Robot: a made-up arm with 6 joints. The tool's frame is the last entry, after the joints.
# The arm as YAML. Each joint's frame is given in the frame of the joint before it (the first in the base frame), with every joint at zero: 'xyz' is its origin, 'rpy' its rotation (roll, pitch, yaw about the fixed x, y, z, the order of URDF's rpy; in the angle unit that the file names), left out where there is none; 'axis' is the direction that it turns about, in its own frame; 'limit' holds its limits. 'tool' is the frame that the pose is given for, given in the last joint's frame.
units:
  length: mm
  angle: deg
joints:
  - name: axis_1
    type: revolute
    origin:
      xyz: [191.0, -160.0, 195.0]
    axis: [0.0, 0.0, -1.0]
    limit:
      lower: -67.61
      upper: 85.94
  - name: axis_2
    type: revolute
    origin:
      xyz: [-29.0, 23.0, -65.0]
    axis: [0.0, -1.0, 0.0]
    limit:
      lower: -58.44
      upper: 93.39
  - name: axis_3
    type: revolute
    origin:
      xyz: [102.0, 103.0, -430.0]
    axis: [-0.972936, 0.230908, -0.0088]
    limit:
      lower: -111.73
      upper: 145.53
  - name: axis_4
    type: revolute
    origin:
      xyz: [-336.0, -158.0, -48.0]
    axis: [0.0, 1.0, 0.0]
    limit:
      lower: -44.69
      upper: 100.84
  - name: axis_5
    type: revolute
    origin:
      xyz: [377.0, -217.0, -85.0]
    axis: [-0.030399, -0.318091, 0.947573]
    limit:
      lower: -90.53
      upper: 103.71
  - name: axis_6
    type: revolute
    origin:
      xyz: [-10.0, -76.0, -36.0]
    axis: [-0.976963, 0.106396, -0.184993]
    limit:
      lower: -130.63
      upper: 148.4
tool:
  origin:
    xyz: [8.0, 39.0, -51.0]
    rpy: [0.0, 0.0, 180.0]
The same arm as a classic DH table. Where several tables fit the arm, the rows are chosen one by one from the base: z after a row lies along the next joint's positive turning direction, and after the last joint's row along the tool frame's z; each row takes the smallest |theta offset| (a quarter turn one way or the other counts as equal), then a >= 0, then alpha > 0; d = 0 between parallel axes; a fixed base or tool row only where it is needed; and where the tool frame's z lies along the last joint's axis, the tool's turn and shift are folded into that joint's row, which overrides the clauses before.
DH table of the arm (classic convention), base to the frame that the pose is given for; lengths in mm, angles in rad. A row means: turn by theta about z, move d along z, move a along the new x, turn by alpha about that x. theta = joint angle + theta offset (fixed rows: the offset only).
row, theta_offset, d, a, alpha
base (fixed), -0.6973, 0.0, 249.2, 3.1416
axis_1, -0.6973, -130.0, -29.0, -1.5708
axis_2, -1.5618, -149.3, 430.9, 1.8038
axis_3, 0.0000, 244.9, 45.0, 1.3378
axis_4, 1.5478, -487.4, -374.1, -1.8945
axis_5, 1.5179, -110.8, 83.9, 1.7512
axis_6, 0.3308, 3.0, -39.6, -1.7569
tool (fixed), -1.4623, -51.7, 0.0, 0.0000
Joint limits (rad, base to tool): -1.1800..1.4999 -1.0200..1.6300 -1.9501..2.5400 -0.7800..1.7600 -1.5800..1.8101 -2.2799..2.5901

